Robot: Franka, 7 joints.
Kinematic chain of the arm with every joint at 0, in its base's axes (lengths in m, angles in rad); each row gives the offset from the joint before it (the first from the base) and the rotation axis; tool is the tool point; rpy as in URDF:
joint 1: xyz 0 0 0.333 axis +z
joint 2: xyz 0 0 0 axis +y
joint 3: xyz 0 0 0.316 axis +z
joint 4: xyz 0.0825 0 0 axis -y
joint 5: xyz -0.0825 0 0.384 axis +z
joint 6: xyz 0 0 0 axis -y
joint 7: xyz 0.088 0 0 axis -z
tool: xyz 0 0 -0.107 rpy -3.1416 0 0
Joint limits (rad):
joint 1: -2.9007..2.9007
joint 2: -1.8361..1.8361
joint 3: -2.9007..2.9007
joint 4: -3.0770..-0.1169
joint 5: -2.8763..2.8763
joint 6: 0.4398..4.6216
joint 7: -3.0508..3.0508
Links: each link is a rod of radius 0.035 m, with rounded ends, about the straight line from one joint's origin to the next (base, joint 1, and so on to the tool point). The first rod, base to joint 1, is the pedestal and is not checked.
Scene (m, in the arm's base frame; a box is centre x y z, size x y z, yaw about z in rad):
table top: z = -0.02
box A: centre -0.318 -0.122 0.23 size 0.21 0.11 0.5 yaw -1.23
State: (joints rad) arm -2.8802 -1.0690 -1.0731 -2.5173 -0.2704 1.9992 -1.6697
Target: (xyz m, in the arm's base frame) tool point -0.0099 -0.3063 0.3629
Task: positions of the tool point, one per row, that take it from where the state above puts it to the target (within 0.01 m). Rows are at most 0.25 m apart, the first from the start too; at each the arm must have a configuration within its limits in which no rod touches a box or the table.
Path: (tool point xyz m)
1: -0.2999 0.2314 0.5505
2: -0.2994 0.1574 0.6520
3: -0.2523 0.1152 0.7396
4: -0.1844 0.1252 0.8009
5: -0.1286 0.1883 0.8256
6: -0.0910 -0.0327 0.8103
7: -0.0593 -0.2087 0.7018
8: -0.0328 -0.3039 0.5367
9: -0.0099 -0.3063 0.3629

